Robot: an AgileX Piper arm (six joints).
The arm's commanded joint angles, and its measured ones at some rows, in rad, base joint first. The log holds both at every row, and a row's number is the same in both.
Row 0, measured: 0.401 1.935 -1.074 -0.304 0.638 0.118
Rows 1 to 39, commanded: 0.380 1.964 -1.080 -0.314 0.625 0.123; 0.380 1.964 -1.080 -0.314 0.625 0.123; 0.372 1.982 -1.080 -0.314 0.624 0.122; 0.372 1.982 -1.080 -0.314 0.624 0.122; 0.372 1.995 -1.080 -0.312 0.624 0.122; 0.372 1.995 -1.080 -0.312 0.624 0.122; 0.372 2.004 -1.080 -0.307 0.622 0.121; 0.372 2.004 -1.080 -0.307 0.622 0.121; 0.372 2.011 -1.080 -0.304 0.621 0.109; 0.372 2.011 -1.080 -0.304 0.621 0.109; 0.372 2.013 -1.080 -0.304 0.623 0.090; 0.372 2.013 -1.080 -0.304 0.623 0.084; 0.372 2.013 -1.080 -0.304 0.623 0.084; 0.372 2.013 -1.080 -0.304 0.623 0.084; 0.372 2.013 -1.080 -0.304 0.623 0.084; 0.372 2.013 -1.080 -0.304 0.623 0.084; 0.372 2.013 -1.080 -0.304 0.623 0.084; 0.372 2.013 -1.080 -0.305 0.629 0.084; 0.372 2.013 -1.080 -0.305 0.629 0.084; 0.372 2.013 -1.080 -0.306 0.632 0.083; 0.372 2.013 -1.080 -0.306 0.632 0.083; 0.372 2.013 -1.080 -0.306 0.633 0.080; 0.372 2.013 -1.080 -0.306 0.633 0.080; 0.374 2.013 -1.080 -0.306 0.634 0.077; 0.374 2.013 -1.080 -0.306 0.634 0.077; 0.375 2.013 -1.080 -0.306 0.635 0.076; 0.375 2.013 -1.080 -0.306 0.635 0.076; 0.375 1.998 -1.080 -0.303 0.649 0.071; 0.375 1.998 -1.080 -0.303 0.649 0.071; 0.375 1.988 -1.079 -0.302 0.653 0.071; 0.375 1.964 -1.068 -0.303 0.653 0.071; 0.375 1.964 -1.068 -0.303 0.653 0.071; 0.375 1.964 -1.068 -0.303 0.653 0.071; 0.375 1.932 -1.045 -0.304 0.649 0.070; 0.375 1.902 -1.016 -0.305 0.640 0.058; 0.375 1.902 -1.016 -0.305 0.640 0.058; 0.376 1.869 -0.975 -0.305 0.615 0.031; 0.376 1.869 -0.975 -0.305 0.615 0.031; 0.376 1.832 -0.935 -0.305 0.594 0.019
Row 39, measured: 0.373 1.875 -0.985 -0.325 0.614 0.043
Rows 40 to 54, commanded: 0.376 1.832 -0.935 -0.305 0.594 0.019; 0.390 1.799 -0.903 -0.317 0.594 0.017; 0.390 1.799 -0.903 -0.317 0.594 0.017; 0.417 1.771 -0.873 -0.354 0.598 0.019; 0.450 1.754 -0.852 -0.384 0.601 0.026; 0.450 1.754 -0.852 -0.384 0.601 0.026; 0.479 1.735 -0.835 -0.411 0.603 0.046; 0.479 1.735 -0.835 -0.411 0.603 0.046; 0.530 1.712 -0.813 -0.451 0.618 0.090; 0.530 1.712 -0.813 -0.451 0.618 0.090; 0.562 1.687 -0.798 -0.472 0.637 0.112; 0.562 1.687 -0.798 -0.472 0.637 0.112; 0.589 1.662 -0.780 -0.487 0.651 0.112; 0.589 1.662 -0.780 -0.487 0.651 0.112; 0.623 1.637 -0.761 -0.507 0.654 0.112
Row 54, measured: 0.590 1.681 -0.780 -0.437 0.627 0.099
